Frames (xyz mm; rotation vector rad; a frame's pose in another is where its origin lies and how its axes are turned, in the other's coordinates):
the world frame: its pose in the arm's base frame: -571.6 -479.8 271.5 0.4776 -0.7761 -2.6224
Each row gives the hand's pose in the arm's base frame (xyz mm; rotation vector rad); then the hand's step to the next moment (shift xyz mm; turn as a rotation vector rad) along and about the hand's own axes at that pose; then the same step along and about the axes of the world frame.
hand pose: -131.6 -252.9 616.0 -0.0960 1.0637 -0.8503
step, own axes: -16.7 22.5 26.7 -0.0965 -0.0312 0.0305
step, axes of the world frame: -37.8 2.4 7.7 -0.0234 0.0290 0.0991
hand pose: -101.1 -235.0 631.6 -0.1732 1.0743 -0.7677
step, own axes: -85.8 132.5 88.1 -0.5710 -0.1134 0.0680
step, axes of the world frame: -167.7 -51.0 44.2 -0.1001 0.0446 0.5758
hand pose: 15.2 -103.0 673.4 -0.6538 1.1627 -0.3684
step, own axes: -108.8 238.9 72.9 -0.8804 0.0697 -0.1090
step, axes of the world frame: -113.4 -238.2 68.2 0.0238 -0.2020 0.8663
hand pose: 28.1 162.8 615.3 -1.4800 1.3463 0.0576
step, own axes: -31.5 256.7 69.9 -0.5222 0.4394 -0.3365
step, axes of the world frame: 121.2 -238.4 -15.1 0.4820 -0.2325 0.5409
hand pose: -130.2 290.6 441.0 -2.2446 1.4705 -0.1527
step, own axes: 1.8 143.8 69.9 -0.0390 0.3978 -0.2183
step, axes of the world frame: 123.8 -73.0 -70.1 0.4353 0.0426 0.1270
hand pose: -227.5 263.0 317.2 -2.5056 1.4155 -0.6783
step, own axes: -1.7 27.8 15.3 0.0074 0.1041 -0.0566
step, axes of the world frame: 24.2 -6.4 -19.6 0.1123 0.0275 0.0270
